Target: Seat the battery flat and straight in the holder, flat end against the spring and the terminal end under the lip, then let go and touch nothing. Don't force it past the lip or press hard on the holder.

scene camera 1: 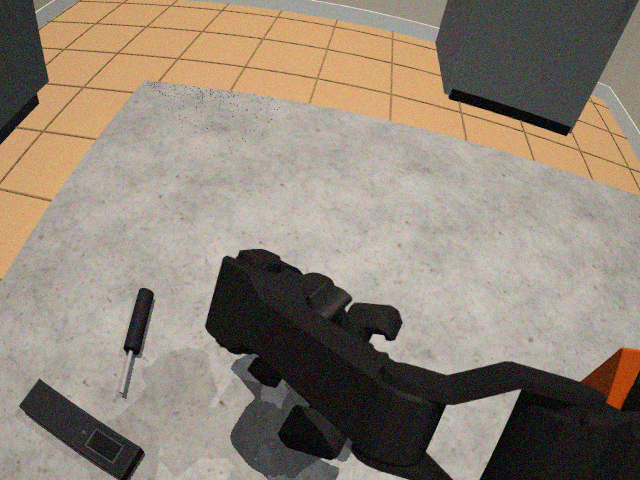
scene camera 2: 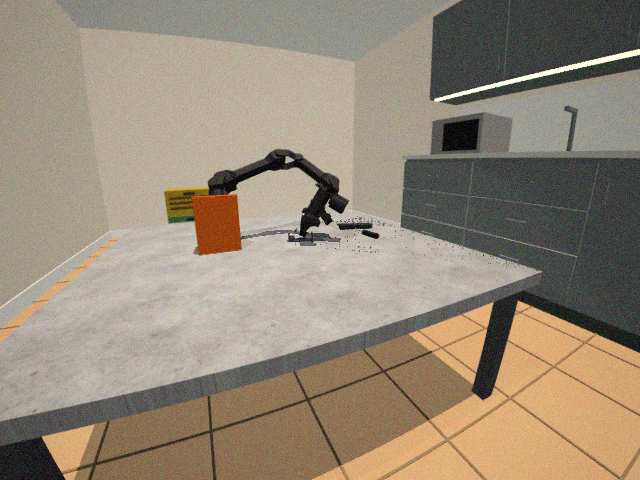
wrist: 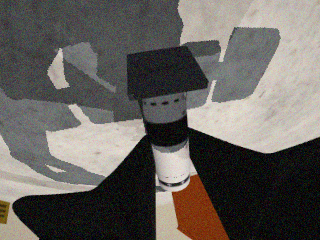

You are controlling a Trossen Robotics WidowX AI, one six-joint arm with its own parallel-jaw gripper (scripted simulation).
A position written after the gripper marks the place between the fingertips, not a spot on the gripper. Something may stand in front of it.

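Note:
Scene camera 1 shows the gripper [scene camera 1: 365, 415], plus a screwdriver [scene camera 1: 134, 337]. Wrist view: a battery [wrist: 166, 116], gripper again [wrist: 167, 137].

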